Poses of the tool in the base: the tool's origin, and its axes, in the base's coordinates. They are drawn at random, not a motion.
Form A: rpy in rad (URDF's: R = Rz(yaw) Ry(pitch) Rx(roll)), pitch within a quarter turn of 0, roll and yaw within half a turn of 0; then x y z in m.
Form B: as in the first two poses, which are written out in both.
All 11 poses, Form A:
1: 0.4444 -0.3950 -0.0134 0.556 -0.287 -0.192
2: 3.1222 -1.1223 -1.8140 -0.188 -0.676 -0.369
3: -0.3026 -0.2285 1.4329 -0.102 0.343 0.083
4: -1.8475 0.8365 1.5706 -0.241 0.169 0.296
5: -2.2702 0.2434 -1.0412 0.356 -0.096 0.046
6: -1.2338 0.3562 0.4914 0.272 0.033 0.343
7: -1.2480 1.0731 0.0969 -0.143 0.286 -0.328
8: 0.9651 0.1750 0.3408 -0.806 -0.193 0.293
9: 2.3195 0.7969 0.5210 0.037 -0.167 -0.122
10: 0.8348 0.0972 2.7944 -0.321 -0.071 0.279
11: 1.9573 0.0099 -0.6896 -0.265 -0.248 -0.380
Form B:
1:
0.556 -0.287 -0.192
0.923 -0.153 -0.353
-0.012 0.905 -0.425
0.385 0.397 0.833

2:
-0.188 -0.676 -0.369
-0.104 -0.966 -0.236
-0.421 0.258 -0.870
0.901 0.008 -0.434

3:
-0.102 0.343 0.083
0.134 -0.936 -0.325
0.965 0.198 -0.173
0.227 -0.290 0.930

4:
-0.241 0.169 0.296
0.000 0.273 -0.962
0.670 -0.714 -0.203
-0.742 -0.645 -0.183

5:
0.356 -0.096 0.046
0.490 -0.649 0.582
-0.838 -0.166 0.520
-0.241 -0.743 -0.625

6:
0.272 0.033 0.343
0.826 -0.446 -0.344
0.442 0.136 0.886
-0.349 -0.885 0.310

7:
-0.143 0.286 -0.328
0.475 -0.860 0.186
0.046 0.235 0.971
-0.879 -0.453 0.151

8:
-0.806 -0.193 0.293
0.928 -0.055 0.368
0.329 0.584 -0.742
-0.174 0.810 0.561

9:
0.037 -0.167 -0.122
0.606 0.793 -0.058
0.348 -0.330 -0.878
-0.715 0.512 -0.476

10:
-0.321 -0.071 0.279
-0.936 -0.296 0.191
0.339 -0.607 0.719
-0.097 0.738 0.668

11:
-0.265 -0.248 -0.380
0.771 -0.233 -0.592
-0.636 -0.297 -0.712
-0.010 0.926 -0.377

